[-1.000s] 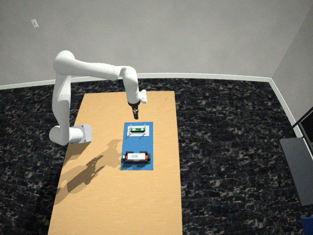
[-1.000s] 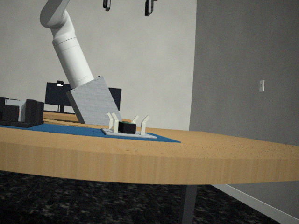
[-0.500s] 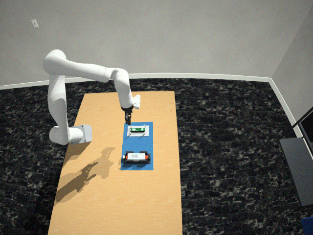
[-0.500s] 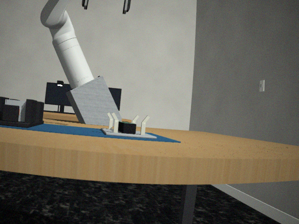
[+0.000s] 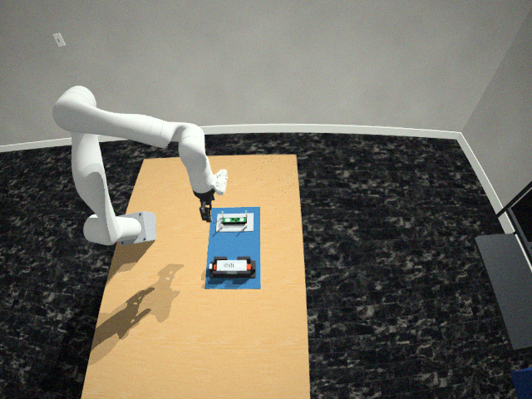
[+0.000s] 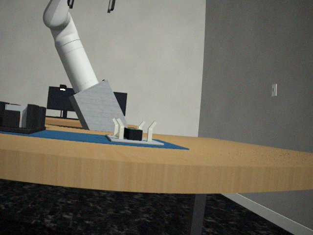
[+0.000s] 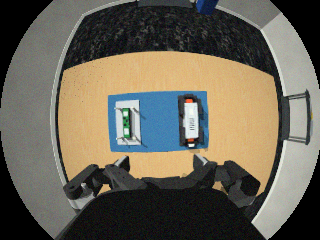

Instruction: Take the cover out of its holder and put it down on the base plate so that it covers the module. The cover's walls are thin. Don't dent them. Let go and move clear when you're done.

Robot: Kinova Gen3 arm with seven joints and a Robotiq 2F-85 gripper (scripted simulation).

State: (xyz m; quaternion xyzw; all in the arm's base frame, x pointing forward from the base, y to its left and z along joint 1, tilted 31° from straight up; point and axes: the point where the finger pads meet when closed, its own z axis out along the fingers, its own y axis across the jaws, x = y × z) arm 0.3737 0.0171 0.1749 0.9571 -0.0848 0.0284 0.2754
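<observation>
Right now my hand is 270 mm above the cover, 120 mm to the left of it and 30 mm short of it.
</observation>
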